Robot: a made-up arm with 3 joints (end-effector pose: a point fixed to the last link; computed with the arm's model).
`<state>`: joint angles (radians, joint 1 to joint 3).
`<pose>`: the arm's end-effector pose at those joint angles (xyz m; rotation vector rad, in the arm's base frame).
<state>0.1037 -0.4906 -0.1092</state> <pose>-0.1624 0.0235 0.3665 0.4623 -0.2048 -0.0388</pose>
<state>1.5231 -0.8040 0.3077</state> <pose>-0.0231 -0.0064 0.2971 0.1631 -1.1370 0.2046</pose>
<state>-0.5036 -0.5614 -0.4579</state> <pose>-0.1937 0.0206 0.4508 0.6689 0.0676 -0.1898</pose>
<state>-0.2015 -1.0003 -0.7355</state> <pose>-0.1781 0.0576 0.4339 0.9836 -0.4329 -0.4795</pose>
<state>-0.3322 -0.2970 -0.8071</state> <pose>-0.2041 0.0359 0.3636 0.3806 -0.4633 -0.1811</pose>
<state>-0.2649 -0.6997 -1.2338</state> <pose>-0.1739 0.0868 0.3751 0.6486 -0.8680 -0.5753</pose>
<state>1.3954 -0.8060 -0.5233</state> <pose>0.0204 0.0257 0.2594 0.3733 -1.8298 0.0434</pose>
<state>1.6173 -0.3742 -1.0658</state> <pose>0.1396 -0.0311 0.2817 -0.1765 -2.5926 -0.1307</pose>
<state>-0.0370 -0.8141 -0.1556</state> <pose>-0.1716 0.0206 0.4141 0.8246 -0.1044 -0.0809</pose>
